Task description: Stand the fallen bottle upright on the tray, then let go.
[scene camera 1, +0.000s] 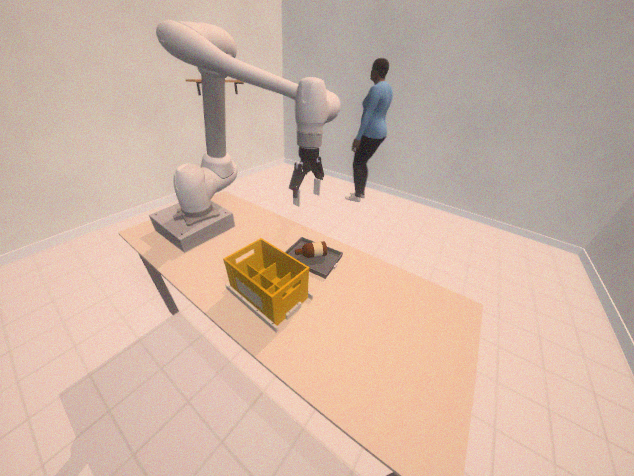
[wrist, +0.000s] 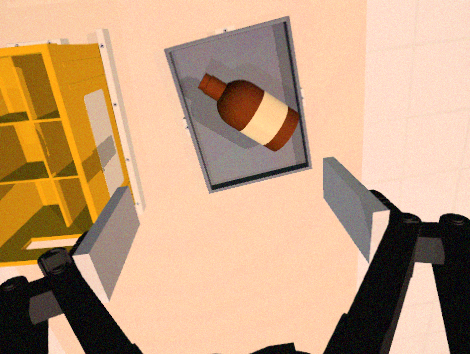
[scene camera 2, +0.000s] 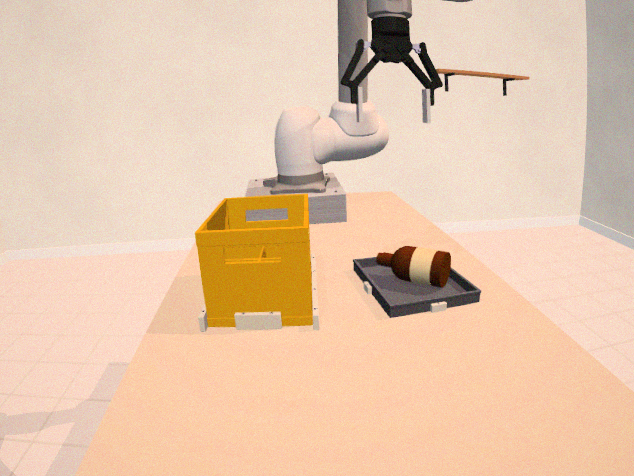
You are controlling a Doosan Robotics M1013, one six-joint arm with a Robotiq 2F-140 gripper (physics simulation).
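Places are measured from the arm's base along level axes (x ahead, y left, z up), in centimetres.
Pixels of known places: gripper, fingertip midpoint: (scene camera 1: 307, 199) (wrist: 228, 191) (scene camera 2: 394, 122); arm's base, origin of the base link: (scene camera 1: 198, 213) (scene camera 2: 301, 186).
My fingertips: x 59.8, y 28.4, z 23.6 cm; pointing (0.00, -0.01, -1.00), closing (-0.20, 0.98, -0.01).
For each thing: its top centre in the pictures, then the offset to it from my fingertips. Level surfaces: height alone.
- brown bottle, middle of its top: (wrist: 247, 112) (scene camera 2: 412, 247) (scene camera 1: 310, 244) dz -25.4, dx -0.2, dy +3.6 cm
- dark grey tray, middle of its top: (wrist: 245, 114) (scene camera 2: 413, 273) (scene camera 1: 312, 253) dz -30.8, dx +1.3, dy +3.9 cm
- yellow crate, middle of its top: (wrist: 6, 174) (scene camera 2: 258, 210) (scene camera 1: 265, 263) dz -15.8, dx +6.8, dy -25.9 cm
- table, its level: dz -33.3 cm
A brown bottle (scene camera 1: 313, 249) (scene camera 2: 417, 265) (wrist: 257, 115) with a cream label lies on its side in the dark grey tray (scene camera 1: 325, 273) (scene camera 2: 430, 305) (wrist: 200, 156). In the wrist view its neck points to the upper left and its base is near the tray's right wall. My gripper (scene camera 1: 307, 196) (scene camera 2: 392, 113) (wrist: 228, 191) is open and empty, with its fingers pointing down. It hangs high above the table, well above the tray. In the wrist view the tray and bottle show ahead of the fingertips.
A yellow crate (scene camera 1: 290, 302) (scene camera 2: 256, 286) (wrist: 75, 100) with compartments stands beside the tray, held by pale brackets on the table (scene camera 1: 389, 348) (scene camera 2: 332, 399) (wrist: 240, 270). A person (scene camera 1: 376, 112) in a blue top stands on the floor beyond the table. A wall shelf (scene camera 2: 481, 75) is behind the arm.
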